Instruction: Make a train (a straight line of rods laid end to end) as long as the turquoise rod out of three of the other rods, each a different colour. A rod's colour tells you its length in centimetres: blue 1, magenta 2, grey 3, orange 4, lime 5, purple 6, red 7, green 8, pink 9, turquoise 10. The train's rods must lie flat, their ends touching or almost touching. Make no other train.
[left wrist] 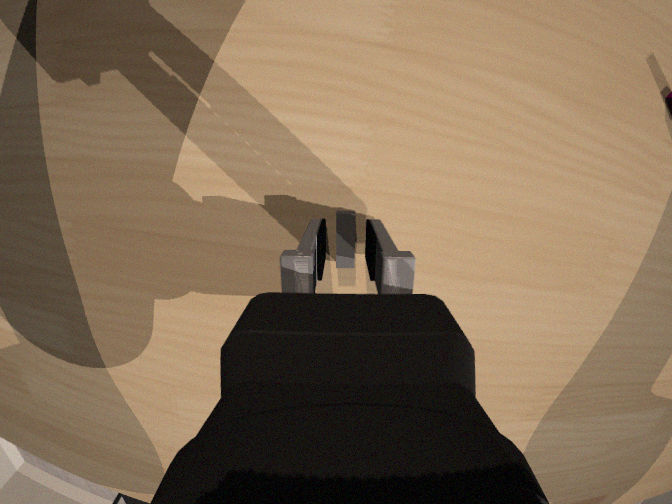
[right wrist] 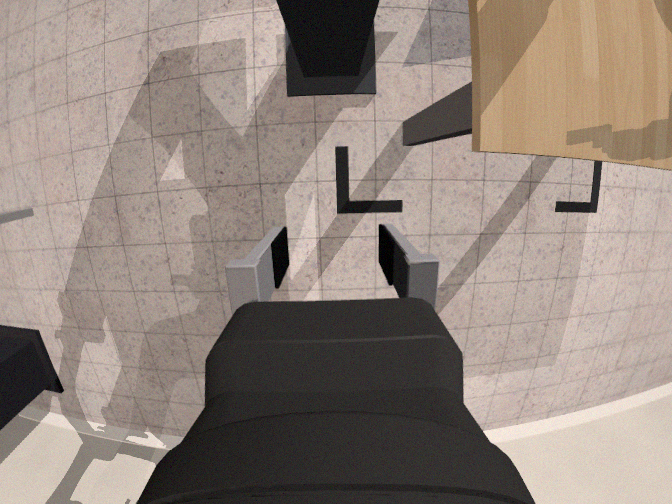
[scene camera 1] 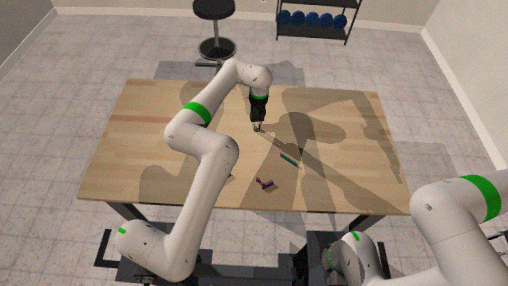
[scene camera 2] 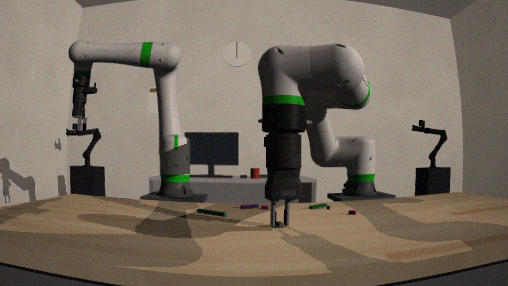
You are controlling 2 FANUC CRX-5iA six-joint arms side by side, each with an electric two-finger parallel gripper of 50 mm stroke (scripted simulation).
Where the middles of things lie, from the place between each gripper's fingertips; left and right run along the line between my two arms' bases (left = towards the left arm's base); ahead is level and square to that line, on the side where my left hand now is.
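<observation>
The grey rod (left wrist: 345, 220) is 20 mm below my left hand (scene camera 2: 279, 225). Counted from my right hand, I see the rod 84 cm to the left of it, 66 cm ahead of it and 28 cm below it.
</observation>
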